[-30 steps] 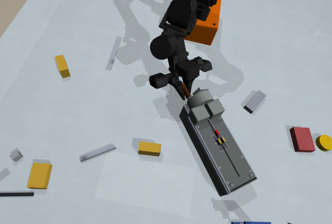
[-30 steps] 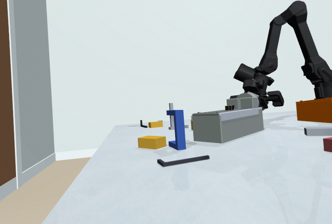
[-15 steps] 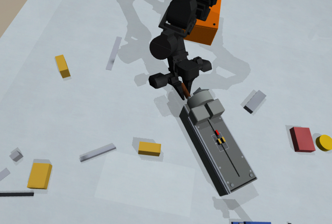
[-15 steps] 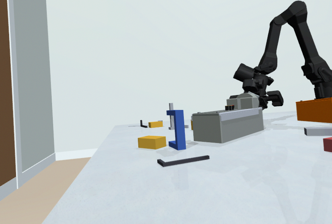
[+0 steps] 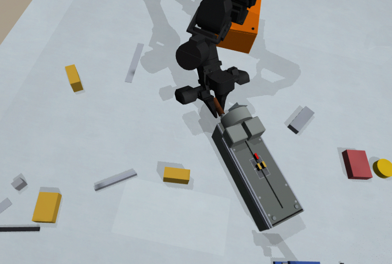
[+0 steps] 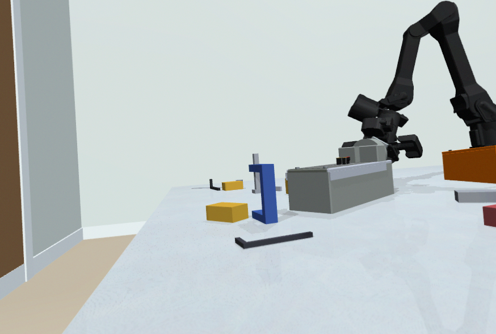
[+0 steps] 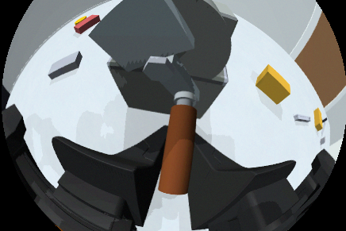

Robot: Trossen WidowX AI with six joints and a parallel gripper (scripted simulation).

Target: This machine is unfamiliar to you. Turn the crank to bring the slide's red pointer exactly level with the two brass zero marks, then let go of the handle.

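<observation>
Now: the red pointer 110 mm to the left of my gripper tip, 90 mm ahead of it and 40 mm above it. The rest, counted from my gripper tip: brown handle: 30 mm above, 10 mm to the right, 10 mm behind; grey block: 220 mm to the left, 110 mm behind, 30 mm below; blue clamp: 270 mm to the left, 270 mm ahead, 10 mm above.
</observation>
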